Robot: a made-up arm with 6 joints. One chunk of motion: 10 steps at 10 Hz.
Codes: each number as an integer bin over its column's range. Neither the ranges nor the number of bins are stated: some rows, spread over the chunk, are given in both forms.
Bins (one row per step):
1: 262 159 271 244 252 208
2: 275 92 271 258 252 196
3: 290 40 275 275 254 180
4: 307 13 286 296 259 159
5: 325 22 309 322 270 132
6: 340 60 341 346 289 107
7: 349 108 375 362 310 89
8: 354 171 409 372 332 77
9: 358 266 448 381 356 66
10: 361 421 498 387 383 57
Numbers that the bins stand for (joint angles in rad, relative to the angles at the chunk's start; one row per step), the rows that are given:
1: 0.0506 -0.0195 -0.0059 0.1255 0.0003 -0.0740
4: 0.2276 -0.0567 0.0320 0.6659 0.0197 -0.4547
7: 0.3928 -0.0325 0.2567 1.3517 0.1614 -0.9986
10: 0.4400 0.0471 0.5672 1.6115 0.3643 -1.2472
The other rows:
2: 0.1017 -0.0366 -0.0059 0.2710 0.0003 -0.1673
3: 0.1607 -0.0498 0.0042 0.4476 0.0058 -0.2916
5: 0.2984 -0.0544 0.0901 0.9360 0.0503 -0.6645
6: 0.3574 -0.0447 0.1708 1.1854 0.1031 -0.8587
8: 0.4124 -0.0165 0.3425 1.4556 0.2226 -1.0918
9: 0.4282 0.0077 0.4410 1.5491 0.2893 -1.1772

